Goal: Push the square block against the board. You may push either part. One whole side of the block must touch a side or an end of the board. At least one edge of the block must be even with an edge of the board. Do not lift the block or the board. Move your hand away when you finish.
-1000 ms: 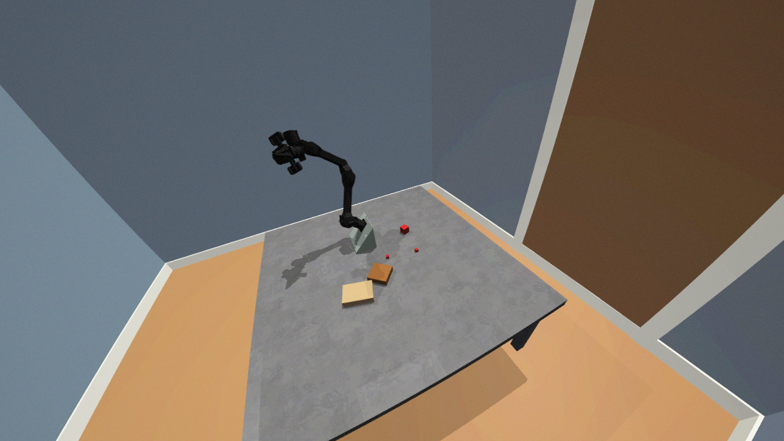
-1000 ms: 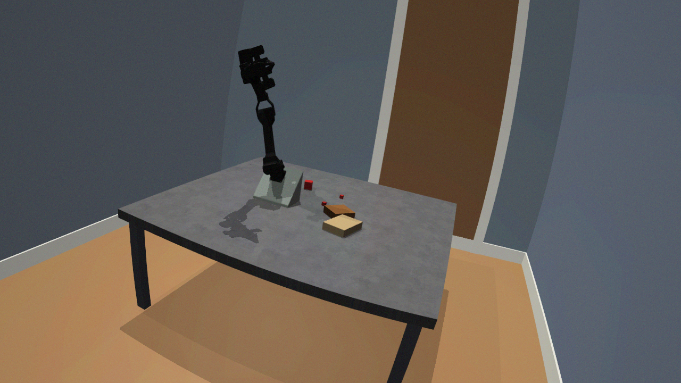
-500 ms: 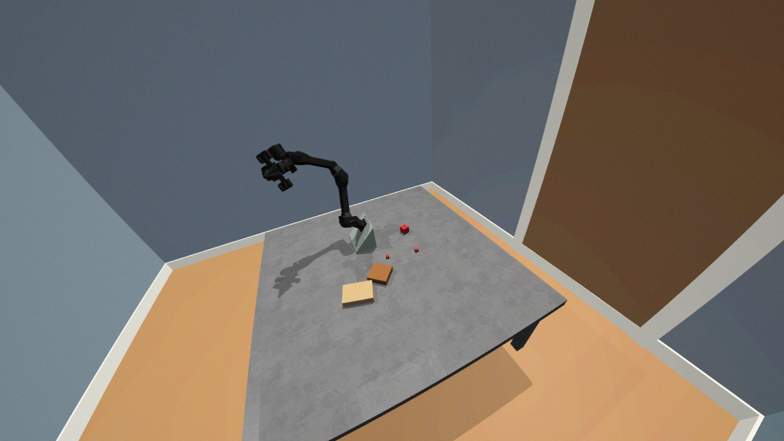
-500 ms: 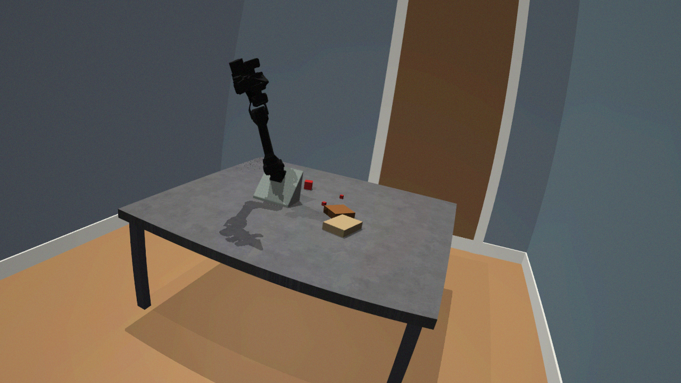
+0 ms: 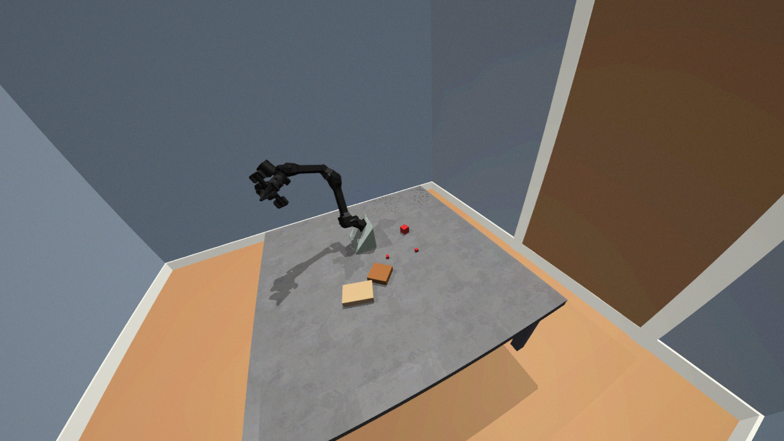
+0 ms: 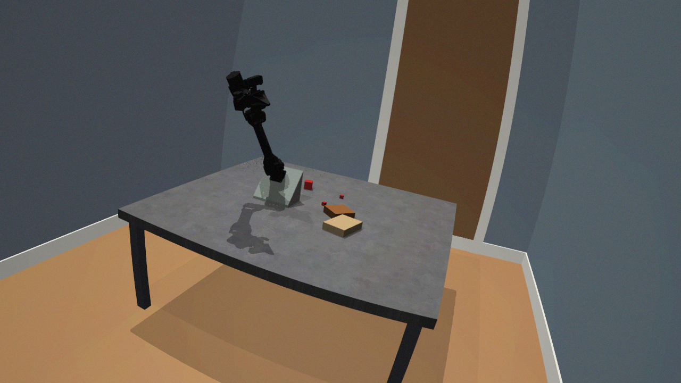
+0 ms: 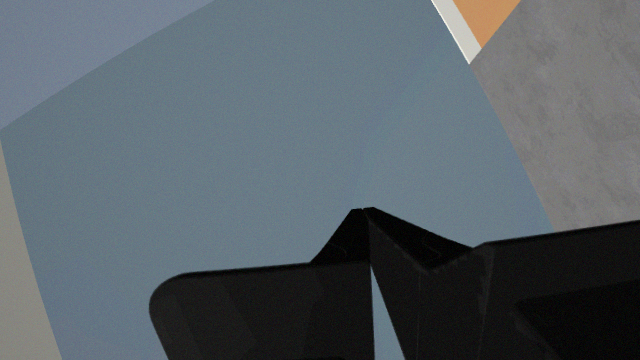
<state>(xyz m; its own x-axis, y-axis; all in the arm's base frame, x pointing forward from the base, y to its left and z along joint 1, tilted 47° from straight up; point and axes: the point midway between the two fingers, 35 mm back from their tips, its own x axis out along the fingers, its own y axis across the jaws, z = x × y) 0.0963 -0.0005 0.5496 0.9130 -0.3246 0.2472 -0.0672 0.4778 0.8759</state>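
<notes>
My gripper tip is 470 mm above the square block, 400 mm to the right of it and 200 mm short of it. Also, from my gripper tip: tan board: 470 mm below, 260 mm to the left, 260 mm ahead.
</notes>
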